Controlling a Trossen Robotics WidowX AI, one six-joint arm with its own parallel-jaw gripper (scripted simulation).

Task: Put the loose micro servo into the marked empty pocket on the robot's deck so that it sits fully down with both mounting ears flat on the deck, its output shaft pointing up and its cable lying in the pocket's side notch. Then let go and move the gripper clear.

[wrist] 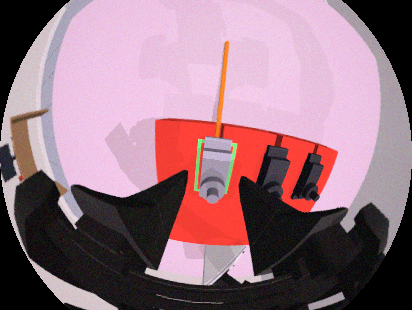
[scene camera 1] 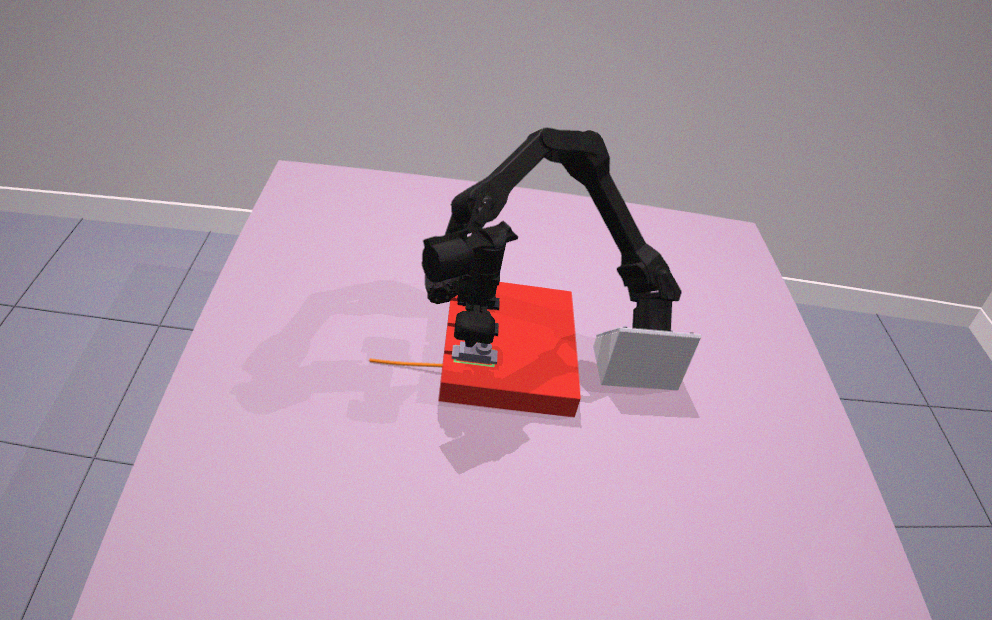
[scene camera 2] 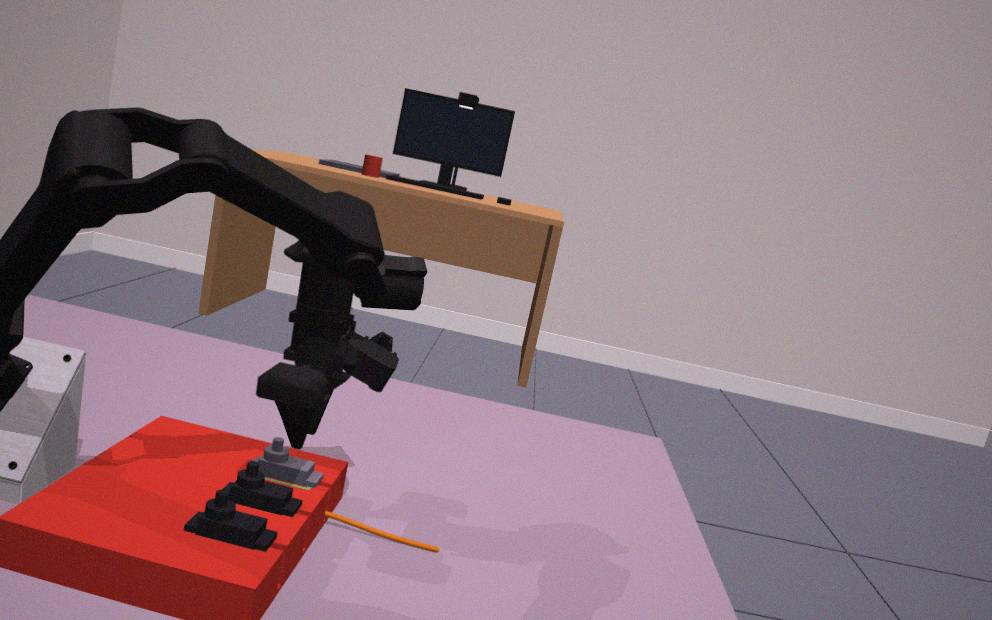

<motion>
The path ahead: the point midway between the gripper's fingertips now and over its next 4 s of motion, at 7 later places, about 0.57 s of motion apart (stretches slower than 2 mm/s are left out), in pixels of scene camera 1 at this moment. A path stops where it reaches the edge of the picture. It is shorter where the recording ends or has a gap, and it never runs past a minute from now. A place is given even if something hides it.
My gripper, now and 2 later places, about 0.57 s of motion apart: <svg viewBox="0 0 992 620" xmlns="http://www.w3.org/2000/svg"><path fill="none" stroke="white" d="M469 337L537 313L544 292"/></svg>
</motion>
